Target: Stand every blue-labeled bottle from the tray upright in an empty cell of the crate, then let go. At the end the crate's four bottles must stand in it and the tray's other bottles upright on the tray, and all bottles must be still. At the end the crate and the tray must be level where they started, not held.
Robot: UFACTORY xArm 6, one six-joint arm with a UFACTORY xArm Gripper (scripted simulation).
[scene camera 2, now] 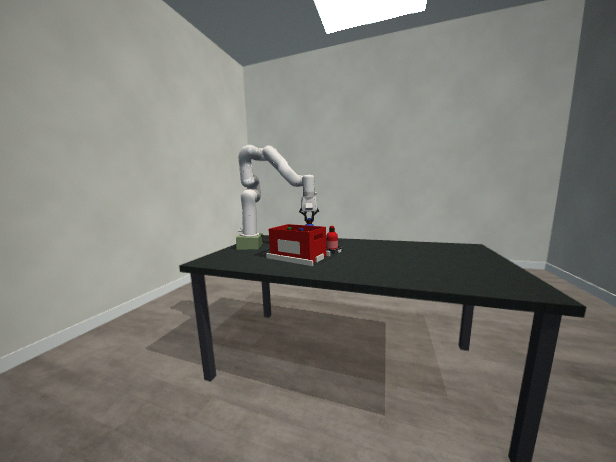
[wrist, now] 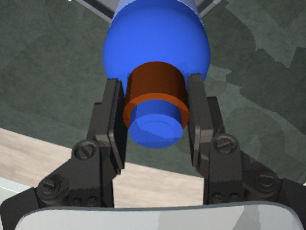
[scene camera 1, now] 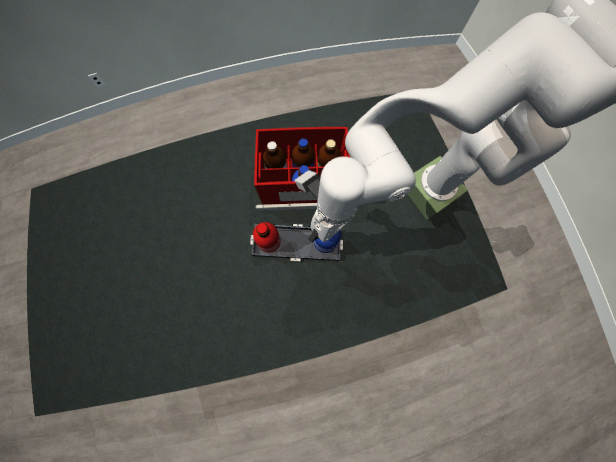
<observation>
In view: my gripper (scene camera 1: 328,230), a blue-labeled bottle (wrist: 152,55), a crate (scene camera 1: 273,191) and a grey tray (scene camera 1: 294,243).
The crate shows as well in scene camera 2 (scene camera 2: 310,243). My gripper shows as well in the wrist view (wrist: 155,95). The wrist view does not show the crate: it is out of frame.
</observation>
